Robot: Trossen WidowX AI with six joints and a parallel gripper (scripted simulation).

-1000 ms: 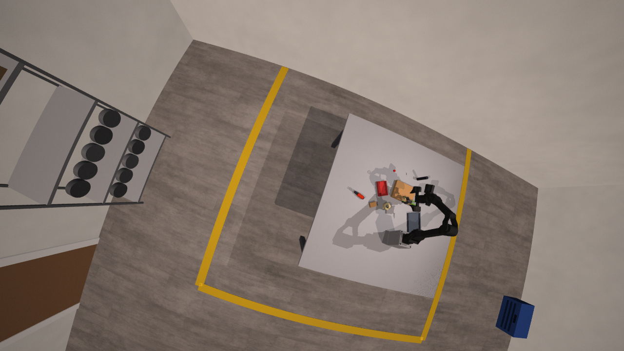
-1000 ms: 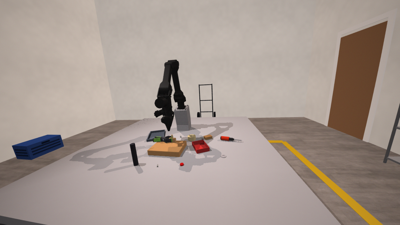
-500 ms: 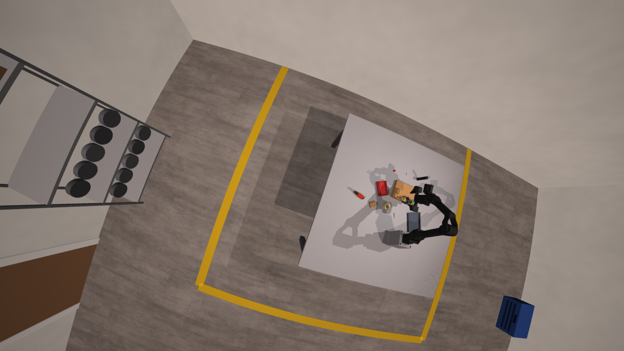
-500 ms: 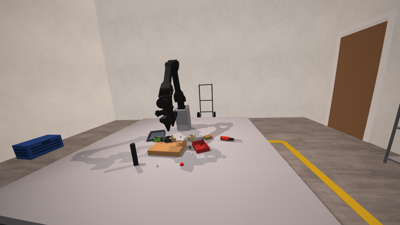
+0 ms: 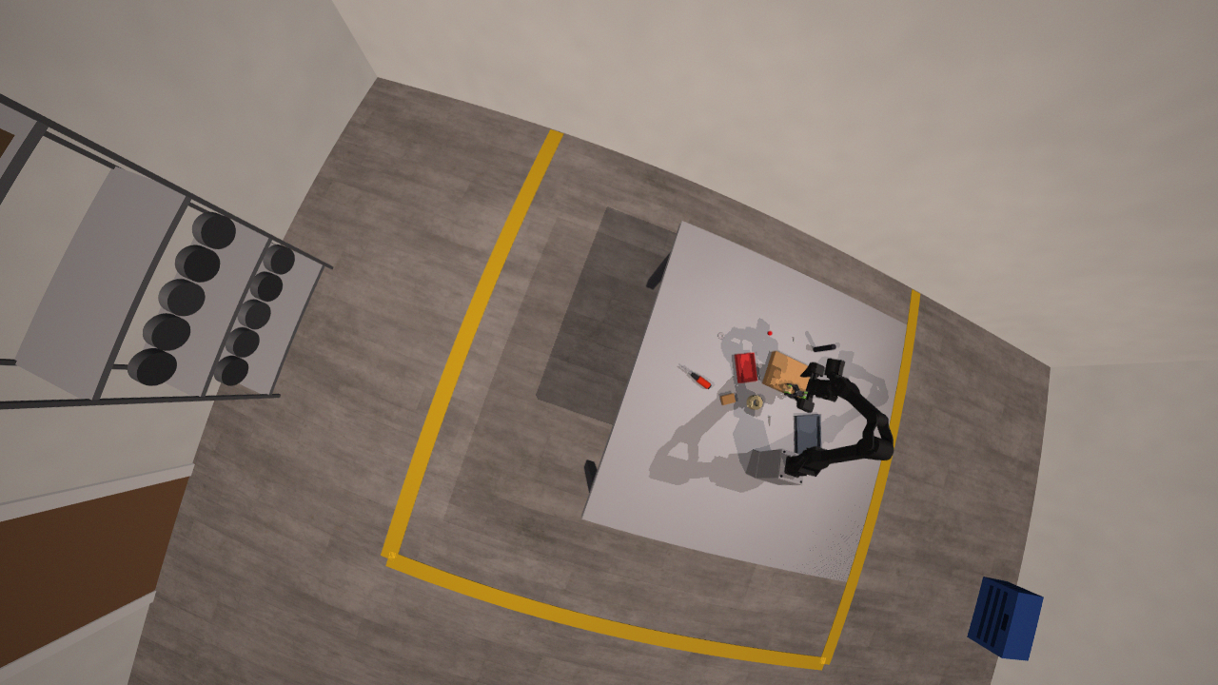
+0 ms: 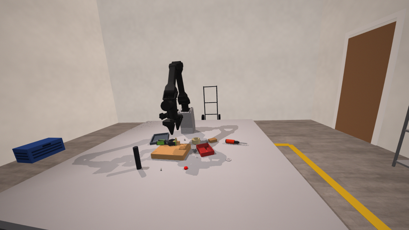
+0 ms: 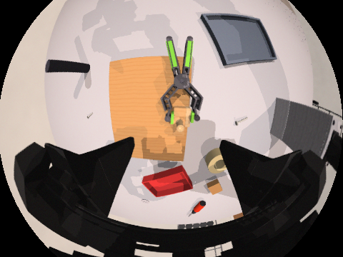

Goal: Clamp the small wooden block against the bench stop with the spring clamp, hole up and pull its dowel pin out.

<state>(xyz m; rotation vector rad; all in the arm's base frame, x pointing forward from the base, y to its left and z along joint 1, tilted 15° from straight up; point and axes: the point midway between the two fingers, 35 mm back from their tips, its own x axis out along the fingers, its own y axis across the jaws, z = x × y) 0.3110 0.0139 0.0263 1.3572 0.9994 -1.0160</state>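
Now: hand 100 mm above the dowel pin. The rest, counted from my hand: bench stop (20 mm behind, 10 mm to the right, 110 mm below); then wooden board (50 mm ahead, 10 mm to the right, 140 mm below); then small wooden block (110 mm below).
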